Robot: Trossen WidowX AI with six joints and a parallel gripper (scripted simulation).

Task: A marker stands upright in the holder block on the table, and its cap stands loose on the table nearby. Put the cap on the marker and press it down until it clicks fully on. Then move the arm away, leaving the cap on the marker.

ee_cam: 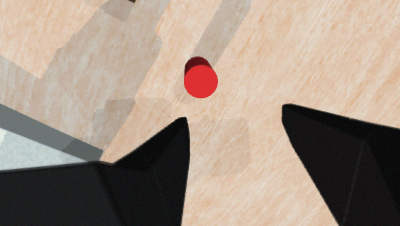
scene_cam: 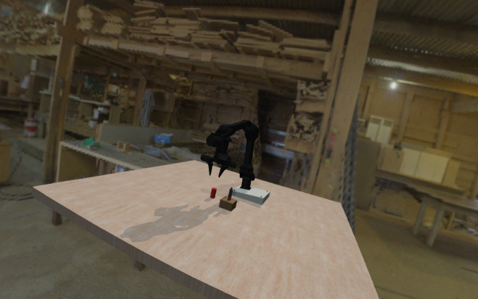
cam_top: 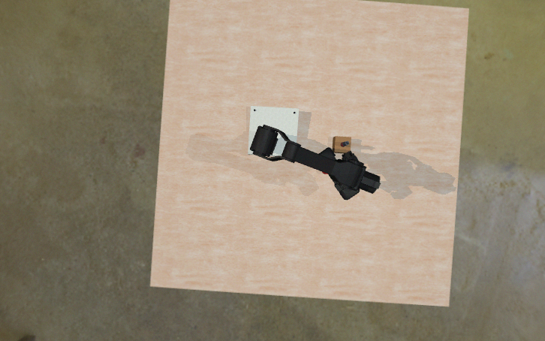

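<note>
Right now my gripper tip is 1 cm to the right of the red cap and 9 cm above it. Round my gripper tip: holder block (6 cm ahead, 12 cm to the left, 10 cm below).
</note>
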